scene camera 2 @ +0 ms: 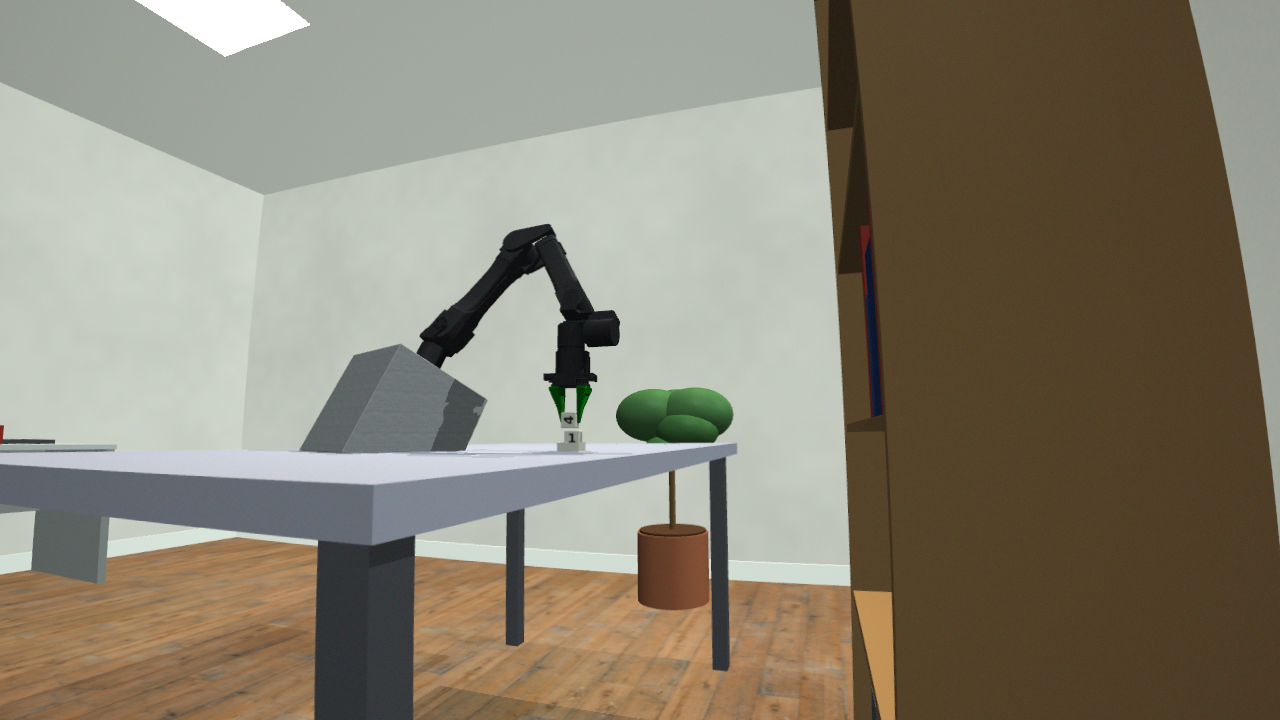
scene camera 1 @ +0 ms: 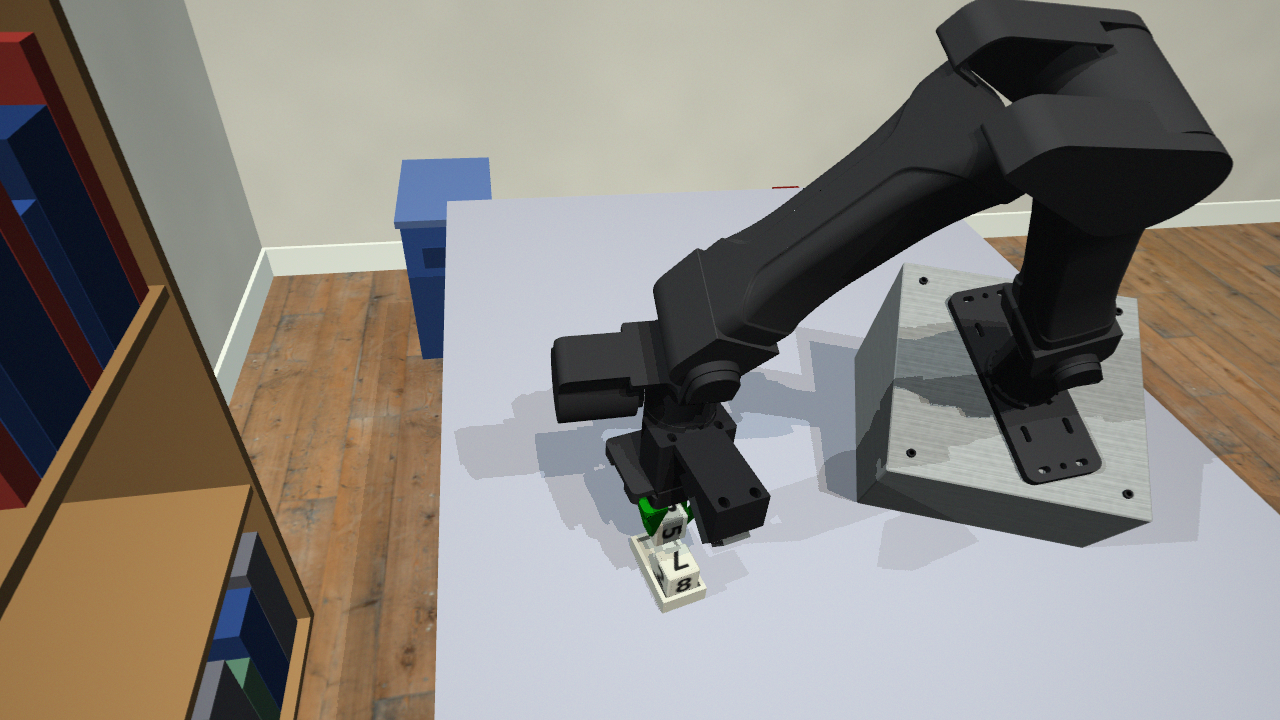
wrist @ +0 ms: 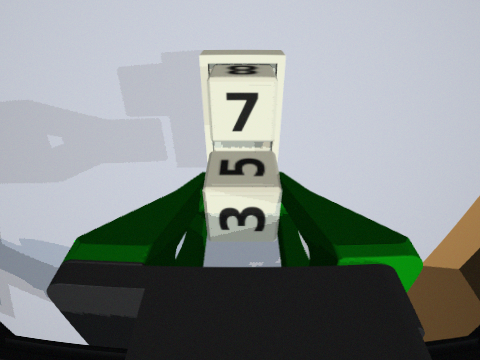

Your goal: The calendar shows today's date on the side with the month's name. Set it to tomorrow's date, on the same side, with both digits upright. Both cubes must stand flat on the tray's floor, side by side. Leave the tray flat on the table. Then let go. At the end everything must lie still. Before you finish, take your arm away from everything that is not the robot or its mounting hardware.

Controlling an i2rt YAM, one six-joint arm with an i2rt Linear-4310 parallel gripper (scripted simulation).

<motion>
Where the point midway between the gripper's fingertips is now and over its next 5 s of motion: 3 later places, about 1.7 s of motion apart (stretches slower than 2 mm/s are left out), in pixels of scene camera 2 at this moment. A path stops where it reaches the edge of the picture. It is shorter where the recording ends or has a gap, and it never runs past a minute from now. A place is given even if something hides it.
My gripper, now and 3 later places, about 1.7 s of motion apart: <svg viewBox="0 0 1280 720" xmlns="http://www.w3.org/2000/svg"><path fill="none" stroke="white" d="M570 422L569 430L570 436L577 410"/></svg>
</motion>
